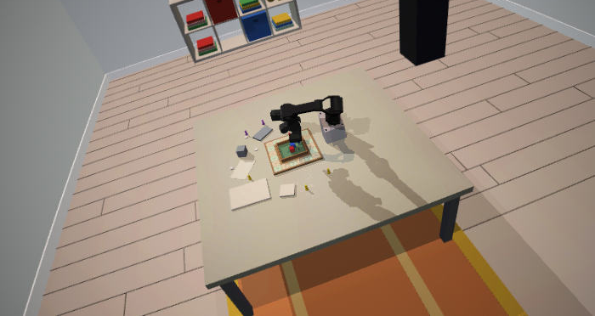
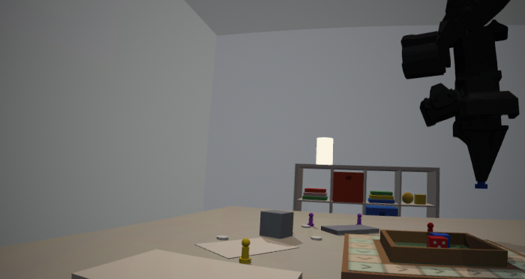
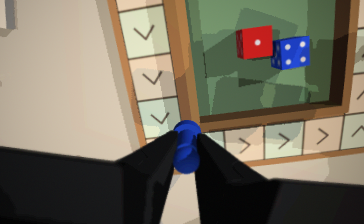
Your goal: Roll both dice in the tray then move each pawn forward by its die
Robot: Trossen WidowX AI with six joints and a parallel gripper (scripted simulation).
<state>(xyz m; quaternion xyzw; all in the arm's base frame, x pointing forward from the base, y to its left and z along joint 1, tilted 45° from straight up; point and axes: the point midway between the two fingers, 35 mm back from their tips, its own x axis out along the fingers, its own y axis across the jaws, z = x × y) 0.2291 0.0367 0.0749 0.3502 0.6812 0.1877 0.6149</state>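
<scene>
Now: the die 10 cm below my gripper tip, 7 cm to the right of it and 4 cm ahead of it. The rest, counted from my gripper tip: blue pawn (1 cm above); then red pawn (19 cm to the right, 10 cm below, 2 cm ahead); then grey slab (33 cm to the right, 17 cm ahead, 12 cm below).
</scene>
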